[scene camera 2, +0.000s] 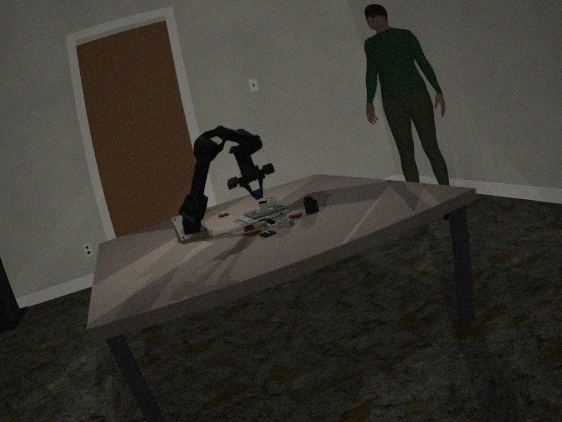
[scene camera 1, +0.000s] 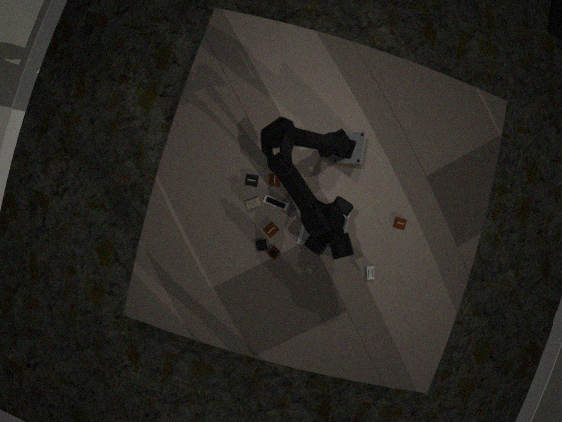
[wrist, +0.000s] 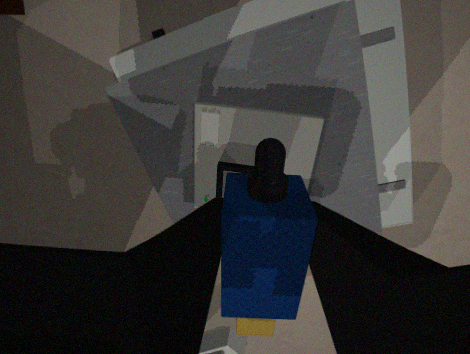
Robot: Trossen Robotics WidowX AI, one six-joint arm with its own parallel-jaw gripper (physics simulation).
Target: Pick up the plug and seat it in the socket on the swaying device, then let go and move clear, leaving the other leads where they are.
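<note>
My gripper (scene camera 2: pixel 257 191) (wrist: pixel 263 210) is shut on the blue plug (scene camera 2: pixel 257 195) (wrist: pixel 267 250), with one black finger on each side. The plug has a black round stub on top and a yellow tip at its lower end in the wrist view. The plug is above the grey device (scene camera 2: pixel 264 214) (wrist: pixel 320 60), apart from the light socket block (scene camera 2: pixel 271 202) (wrist: pixel 272 120) in scene camera 2. The socket's black square rim (wrist: pixel 220 181) shows partly in the wrist view; the plug hides the rest. In scene camera 1 the arm hides the plug and most of the device.
Around the device on the table (scene camera 1: pixel 300 320) (scene camera 2: pixel 175 280) lie orange blocks (scene camera 1: pixel 270 229) (scene camera 1: pixel 399 223), a dark block (scene camera 1: pixel 251 180), a beige block (scene camera 1: pixel 253 202), a white-rimmed piece (scene camera 1: pixel 275 202) and a small white piece (scene camera 1: pixel 370 272). A black object (scene camera 2: pixel 310 204) stands beyond the device. A person (scene camera 2: pixel 400 70) stands behind the table.
</note>
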